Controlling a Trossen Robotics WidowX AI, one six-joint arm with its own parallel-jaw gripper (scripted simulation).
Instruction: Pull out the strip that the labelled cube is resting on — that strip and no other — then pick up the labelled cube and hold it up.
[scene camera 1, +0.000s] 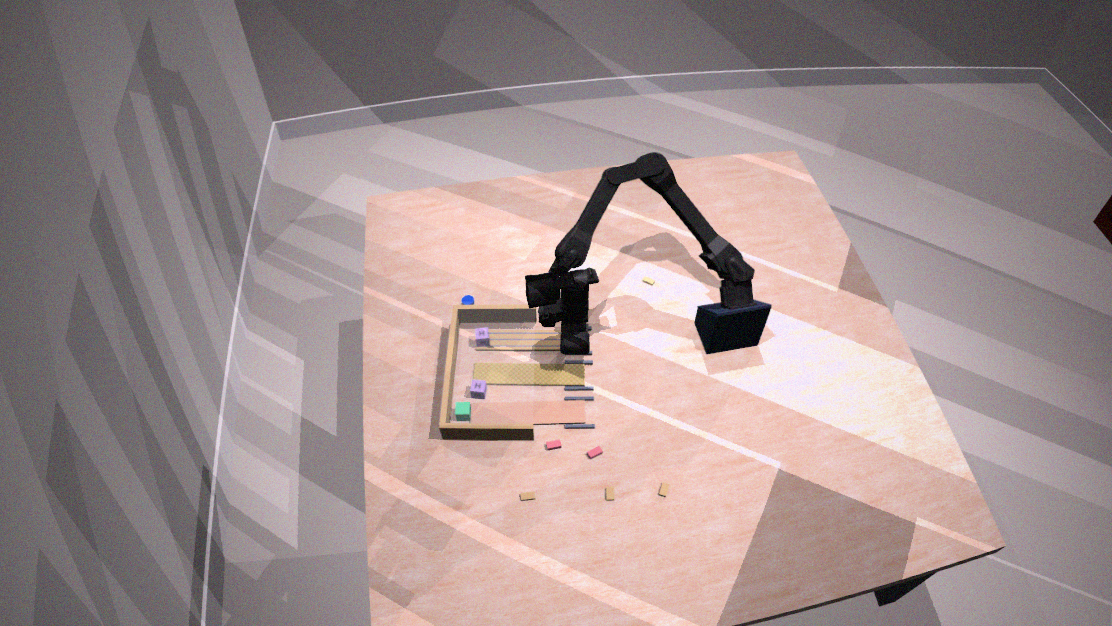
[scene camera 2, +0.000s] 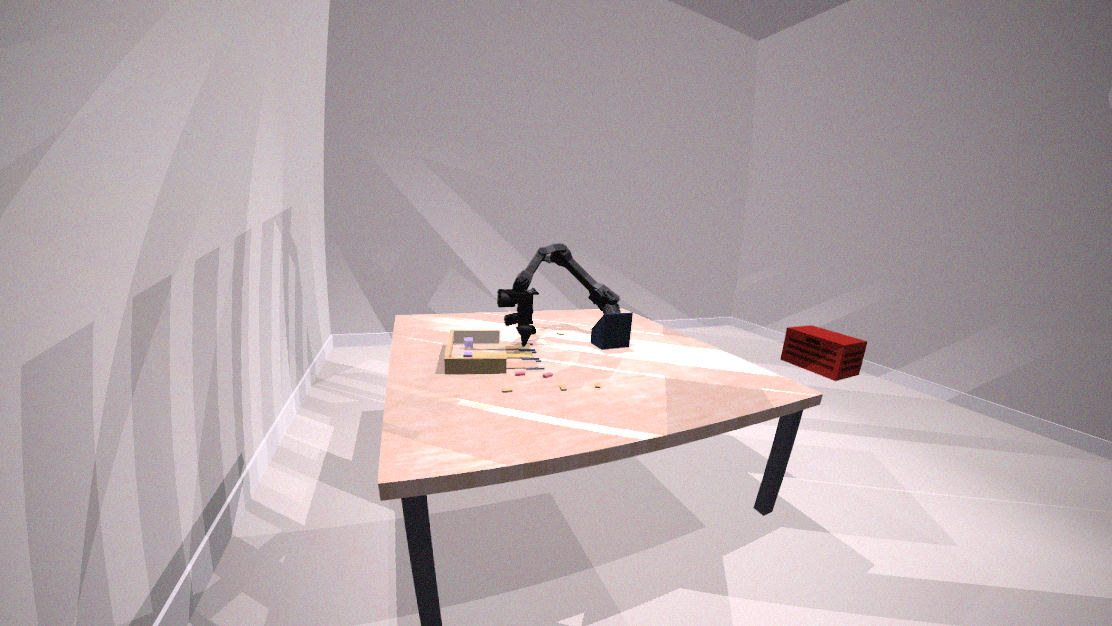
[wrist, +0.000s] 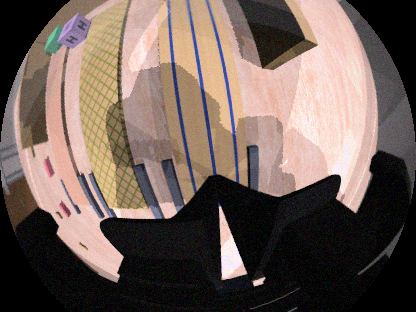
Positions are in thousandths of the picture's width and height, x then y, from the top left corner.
Labels:
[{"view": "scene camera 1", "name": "my gripper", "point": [517, 542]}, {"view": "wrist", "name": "my gripper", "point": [516, 579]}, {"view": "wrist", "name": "three-sided wooden frame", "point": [672, 123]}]

